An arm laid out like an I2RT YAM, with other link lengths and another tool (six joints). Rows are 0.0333 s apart.
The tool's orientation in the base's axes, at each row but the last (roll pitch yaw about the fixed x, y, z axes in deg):
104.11, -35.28, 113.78
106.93, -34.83, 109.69
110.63, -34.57, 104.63
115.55, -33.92, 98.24
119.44, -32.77, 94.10
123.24, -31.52, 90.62
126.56, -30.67, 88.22
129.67, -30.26, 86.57
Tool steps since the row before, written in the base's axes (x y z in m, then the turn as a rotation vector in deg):
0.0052, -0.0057, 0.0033, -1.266, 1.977, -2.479
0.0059, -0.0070, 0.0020, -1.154, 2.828, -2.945
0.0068, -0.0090, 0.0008, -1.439, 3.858, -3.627
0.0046, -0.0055, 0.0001, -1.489, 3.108, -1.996
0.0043, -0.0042, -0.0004, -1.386, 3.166, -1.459
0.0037, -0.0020, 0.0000, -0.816, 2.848, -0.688
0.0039, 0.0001, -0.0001, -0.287, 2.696, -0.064
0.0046, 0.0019, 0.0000, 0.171, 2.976, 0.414
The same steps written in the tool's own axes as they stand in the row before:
-0.0041, 0.0073, 0.0007, 0.462, -3.350, 0.470
-0.0059, 0.0072, 0.0012, 0.823, -4.019, 1.084
-0.0081, 0.0077, 0.0017, 1.315, -5.118, 1.480
-0.0050, 0.0048, 0.0019, 1.616, -3.594, 0.578
-0.0040, 0.0038, 0.0024, 1.949, -3.172, 0.463
-0.0017, 0.0029, 0.0025, 2.076, -2.170, 0.483
0.0001, 0.0022, 0.0032, 2.277, -1.365, 0.551
0.0019, 0.0020, 0.0041, 2.783, -0.886, 0.725

